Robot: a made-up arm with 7 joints.
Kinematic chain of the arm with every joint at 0, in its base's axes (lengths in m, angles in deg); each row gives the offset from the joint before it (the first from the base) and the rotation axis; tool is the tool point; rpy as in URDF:
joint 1: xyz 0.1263 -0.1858 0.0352 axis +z
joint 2: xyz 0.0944 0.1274 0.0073 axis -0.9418 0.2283 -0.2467
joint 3: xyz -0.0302 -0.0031 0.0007 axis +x
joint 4: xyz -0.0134 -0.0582 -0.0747 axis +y
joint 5: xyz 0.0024 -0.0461 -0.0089 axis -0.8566 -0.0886 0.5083
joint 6: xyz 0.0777 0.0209 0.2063 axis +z
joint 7: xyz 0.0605 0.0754 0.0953 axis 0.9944 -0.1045 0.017
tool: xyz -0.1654 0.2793 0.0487 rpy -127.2 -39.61 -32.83
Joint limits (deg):
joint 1: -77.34..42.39
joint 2: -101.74..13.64
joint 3: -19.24..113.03
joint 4: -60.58..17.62
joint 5: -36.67..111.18
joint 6: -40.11..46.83
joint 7: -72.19..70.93
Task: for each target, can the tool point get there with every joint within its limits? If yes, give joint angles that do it. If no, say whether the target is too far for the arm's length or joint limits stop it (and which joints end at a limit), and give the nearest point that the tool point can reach.
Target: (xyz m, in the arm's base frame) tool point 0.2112 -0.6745 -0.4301
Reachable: no: joint limits stop it (at a limit: joint 1, joint 2, joint 5, joint 6) | nearest point 0.2183 -0.6180 -0.3720 | short by 0.081 m
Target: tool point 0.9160 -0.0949 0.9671
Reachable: no: too far | nearest point 0.6240 -0.1285 0.5415 | short by 0.517 m
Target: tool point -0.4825 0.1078 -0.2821
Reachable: no: joint limits stop it (at a limit: joint 1, joint 5) | nearest point -0.4338 0.0975 -0.2557 | short by 0.056 m
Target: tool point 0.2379 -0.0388 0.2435
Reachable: yes | joints -58.36 -29.25 17.37 -43.66 -12.77 -10.21 -47.56
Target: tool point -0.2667 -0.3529 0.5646
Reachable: no: joint limits stop it (at a limit: joint 1, joint 3, joint 5) | nearest point -0.2199 -0.3128 0.5012 | short by 0.088 m
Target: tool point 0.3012 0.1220 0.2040
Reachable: yes | joints 9.77 -28.03 -5.89 6.59 -13.46 -31.51 -49.78
